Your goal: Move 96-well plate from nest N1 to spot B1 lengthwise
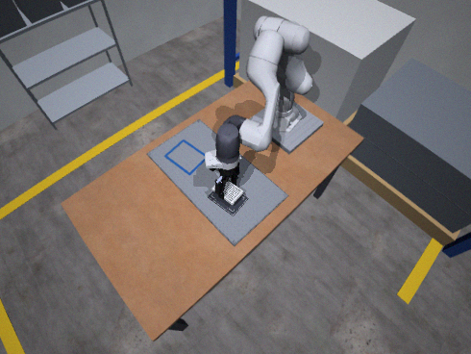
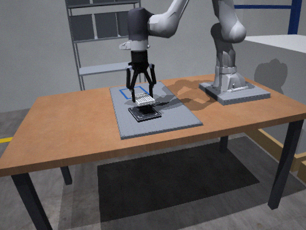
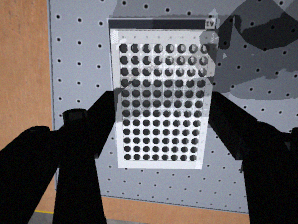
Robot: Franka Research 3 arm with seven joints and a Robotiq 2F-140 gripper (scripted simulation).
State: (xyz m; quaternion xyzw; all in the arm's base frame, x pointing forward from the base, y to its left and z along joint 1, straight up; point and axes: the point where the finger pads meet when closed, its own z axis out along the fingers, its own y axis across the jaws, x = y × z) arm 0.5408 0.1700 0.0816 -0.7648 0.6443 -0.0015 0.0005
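My gripper is now 100 mm above the black plate nest. Round my hand: white 96-well plate: 20 mm below.
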